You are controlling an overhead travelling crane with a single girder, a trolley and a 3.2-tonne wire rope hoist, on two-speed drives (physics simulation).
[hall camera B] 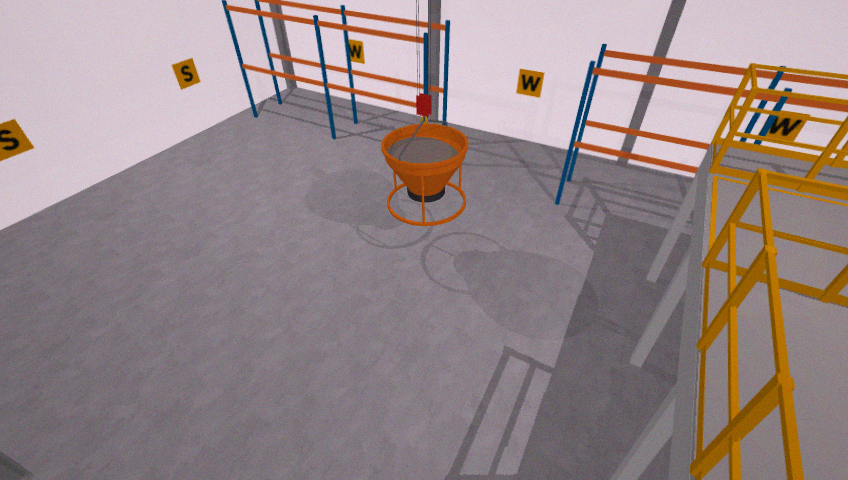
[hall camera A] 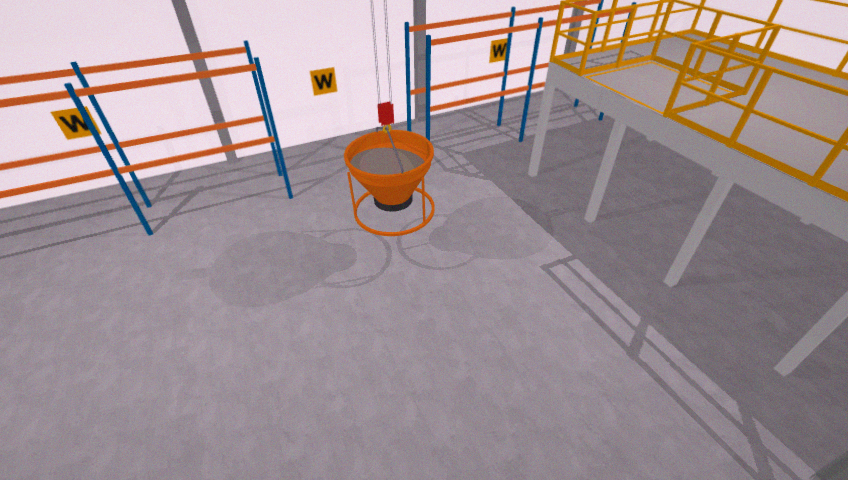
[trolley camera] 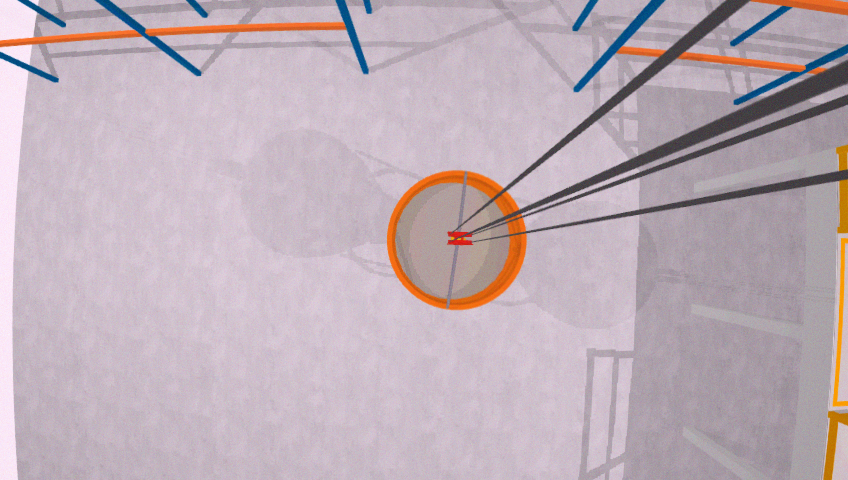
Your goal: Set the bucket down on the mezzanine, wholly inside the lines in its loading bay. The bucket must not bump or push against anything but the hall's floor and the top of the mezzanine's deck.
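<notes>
The orange bucket [hall camera A: 389,185] [hall camera B: 425,176] [trolley camera: 425,252] with grey fill hangs upright over the hall floor, its ring foot off the floor and its shadows apart from it. My gripper, the hook [hall camera A: 386,127] [hall camera B: 424,120] [trolley camera: 457,238] under the red block, is shut on the bucket's bail above the rim. The mezzanine [hall camera A: 630,110] [hall camera B: 818,362] [trolley camera: 821,267] stands to the right of the bucket, well apart from it. Part of the loading bay's yellow outline [trolley camera: 840,321] shows at the right edge of the trolley camera view.
Yellow railings [hall camera A: 751,107] [hall camera B: 777,315] stand on the deck beside the bay. One blue and orange rack [hall camera A: 428,89] [hall camera B: 324,77] and another rack [hall camera A: 104,151] [hall camera B: 574,133] [trolley camera: 352,35] stand along the W wall behind the bucket. Grey legs [hall camera A: 605,172] carry the deck.
</notes>
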